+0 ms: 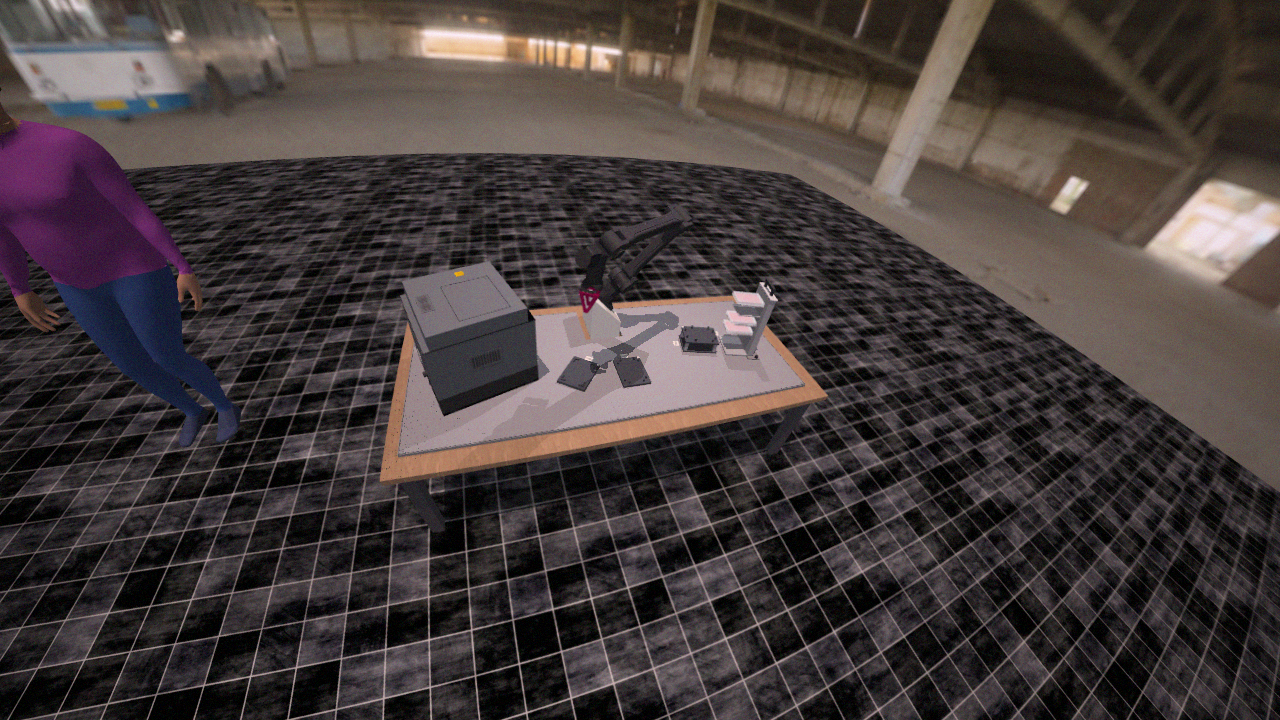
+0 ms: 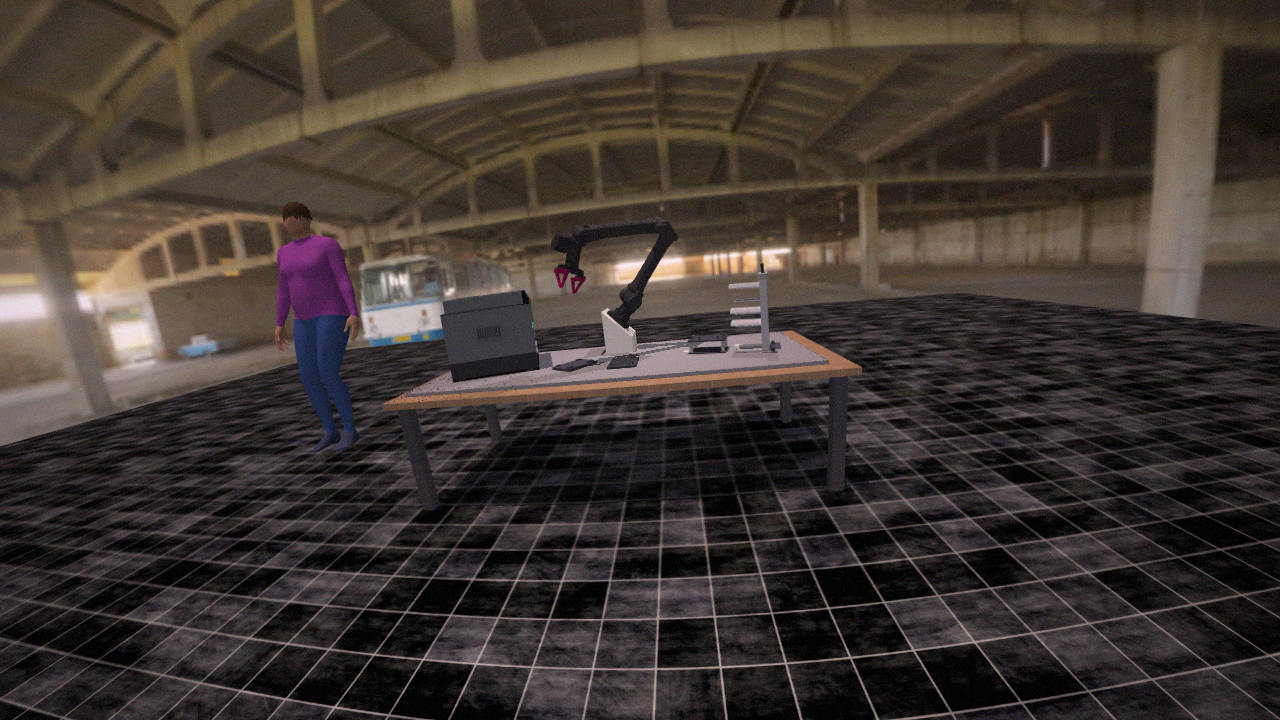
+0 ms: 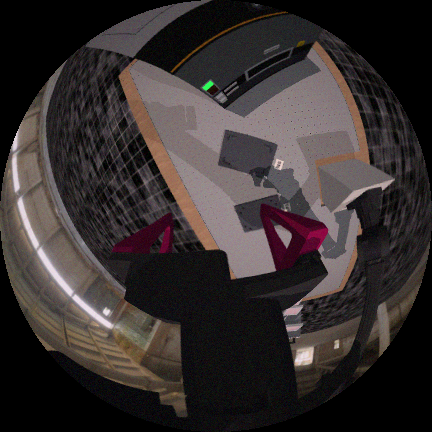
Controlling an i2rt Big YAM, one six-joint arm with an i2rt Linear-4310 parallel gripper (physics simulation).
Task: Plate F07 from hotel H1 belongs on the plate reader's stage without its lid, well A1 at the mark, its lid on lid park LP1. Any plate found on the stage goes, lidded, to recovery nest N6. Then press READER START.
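Places are measured from the arm's base along level axes (x ahead, y up, z right), in millimetres.
Pixels of known places: gripper, between the fingertips: [image 1: 587,309] [image 2: 567,290] [image 3: 216,212]; arm's base, origin of its link: [image 1: 601,299] [image 2: 617,320] [image 3: 363,196].
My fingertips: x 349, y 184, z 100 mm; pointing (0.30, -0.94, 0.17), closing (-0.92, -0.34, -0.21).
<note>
Ahead of a thing's pixels: the offset from my fingertips to its top centre. "pt": to the spot under its first point.
My gripper [image 1: 588,300] [image 2: 568,286] [image 3: 216,212] is open and empty, high above the table near the robot base. The grey plate reader @[dx -68, dy +21, dz +430 mm] [image 1: 474,340] [image 2: 490,335] [image 3: 235,62] stands at the left end; its front shows a green display @[pt dx -1, dy -135, dz +185 mm] [image 3: 207,86] and a dark slot @[pt dx -156, dy -238, dz +264 mm] [image 3: 270,64]. No plate on its stage can be made out. The hotel [image 1: 765,313] [image 2: 764,308] at the right end holds several pale plates; their labels are too small to read. The dark nest @[dx -14, dy -313, dz +18 mm] [image 1: 578,373] [image 2: 574,365] [image 3: 247,150] beside the N6 label looks empty.
A second dark pad @[pt dx -11, dy -321, dz -205 mm] [image 1: 632,371] [image 2: 622,361] [image 3: 250,215] lies beside the nest. A dark raised fixture [image 1: 698,338] [image 2: 707,343] stands left of the hotel. The white arm base [image 1: 601,322] [image 2: 617,335] [image 3: 345,180] stands at the back edge. A person [image 1: 89,205] [image 2: 313,277] stands beyond the reader's end.
</note>
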